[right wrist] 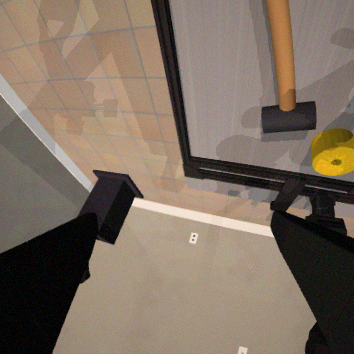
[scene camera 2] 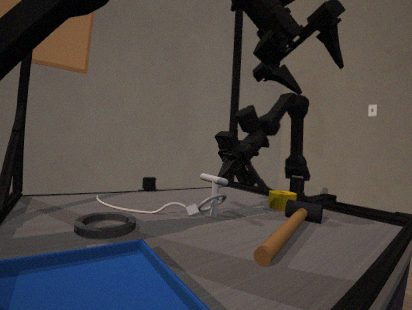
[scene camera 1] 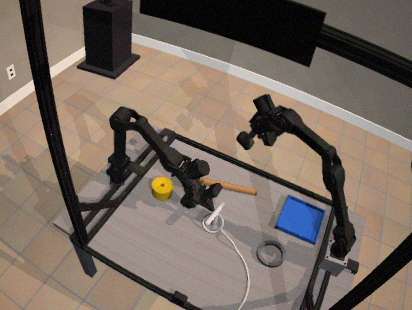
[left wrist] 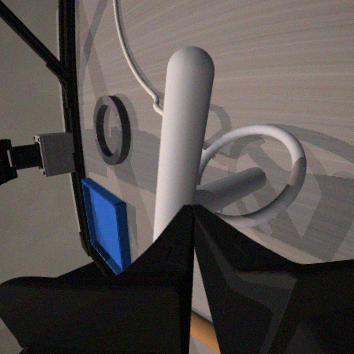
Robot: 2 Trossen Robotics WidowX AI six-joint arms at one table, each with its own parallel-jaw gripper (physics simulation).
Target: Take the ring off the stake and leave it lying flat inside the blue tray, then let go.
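Frame: origin at the left arm's base, x right, y back, z down, level; millimetres.
Seen in the pictures: left gripper, fingertip midpoint: (scene camera 1: pixel 213 210) (left wrist: pixel 191 212); right gripper, fingertip midpoint: (right wrist: pixel 186 220) (scene camera 2: pixel 320 82) (scene camera 1: pixel 243 130); left arm's base at its link origin: (right wrist: pixel 321 199) (scene camera 2: pixel 296 193) (scene camera 1: pixel 117 179); right arm's base at its link origin: (scene camera 1: pixel 338 252) (left wrist: pixel 39 154).
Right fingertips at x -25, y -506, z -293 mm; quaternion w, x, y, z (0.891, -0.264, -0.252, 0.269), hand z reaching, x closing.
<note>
Offsets run from my right fingertips to a thing's middle. "spot": to the spot under its first point.
A white T-shaped stake {dx +245, dy +105, dz +290 mm} (scene camera 1: pixel 216 212) (scene camera 2: pixel 214 178) (left wrist: pixel 185 125) stands upright on the table. The white ring {spot: dx +277, dy +101, dz +305 mm} (scene camera 1: pixel 213 232) (scene camera 2: pixel 225 199) (left wrist: pixel 299 152) is around its post below the crossbar and looks tilted in scene camera 2. My left gripper (scene camera 1: pixel 212 207) (scene camera 2: pixel 222 175) (left wrist: pixel 191 212) is shut and empty, close beside the crossbar; its fingertips hide part of the stake in its wrist view. My right gripper (scene camera 1: pixel 257 141) (scene camera 2: pixel 321 80) (right wrist: pixel 186 220) is open and empty, high up and away from the ring. The blue tray {dx +220, dy -296, dz +302 mm} (scene camera 1: pixel 300 220) (scene camera 2: pixel 75 285) (left wrist: pixel 105 227) holds no ring.
A dark grey ring {dx +384, dy -126, dz +305 mm} (scene camera 1: pixel 260 254) (scene camera 2: pixel 105 231) (left wrist: pixel 125 130) lies near the tray. A mallet {dx +37, dy +50, dz +293 mm} (scene camera 1: pixel 235 188) (scene camera 2: pixel 282 237) (right wrist: pixel 283 55) and a yellow cylinder {dx +70, dy +307, dz +288 mm} (scene camera 1: pixel 162 189) (scene camera 2: pixel 281 200) (right wrist: pixel 332 155) are near my left arm. A white cable {spot: dx +414, dy -11, dz +307 mm} (scene camera 1: pixel 245 260) (scene camera 2: pixel 125 209) (left wrist: pixel 131 62) runs from beside the stake.
</note>
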